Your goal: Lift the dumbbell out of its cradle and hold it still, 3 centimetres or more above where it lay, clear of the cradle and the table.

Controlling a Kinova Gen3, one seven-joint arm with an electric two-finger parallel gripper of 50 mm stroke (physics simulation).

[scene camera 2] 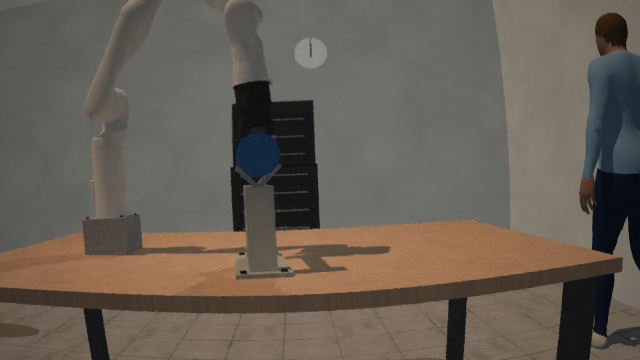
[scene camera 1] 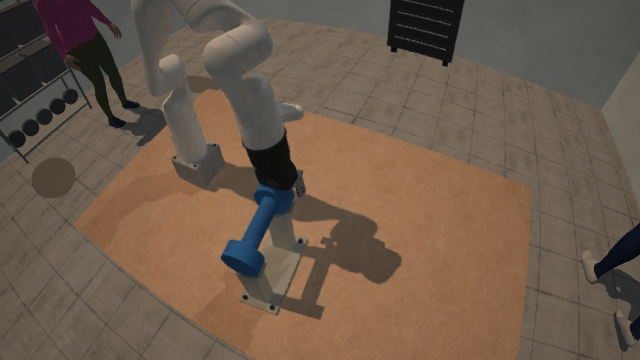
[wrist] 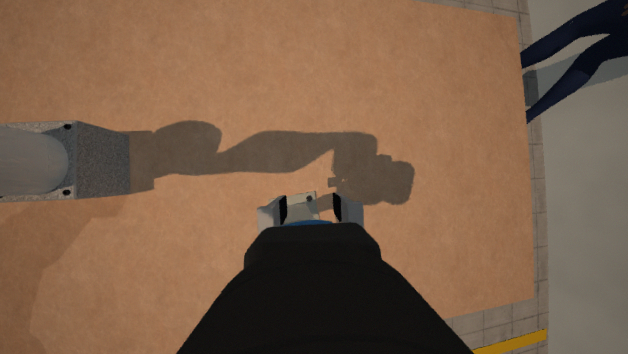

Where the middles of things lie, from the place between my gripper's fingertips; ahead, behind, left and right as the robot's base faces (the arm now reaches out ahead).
I see my gripper 12 cm to the left of the blue dumbbell [scene camera 1: 243, 256], 2 cm below it and 2 cm past it. Round my hand: pale cradle [scene camera 2: 262, 260]: 12 cm to the right, 10 cm below, 2 cm behind.
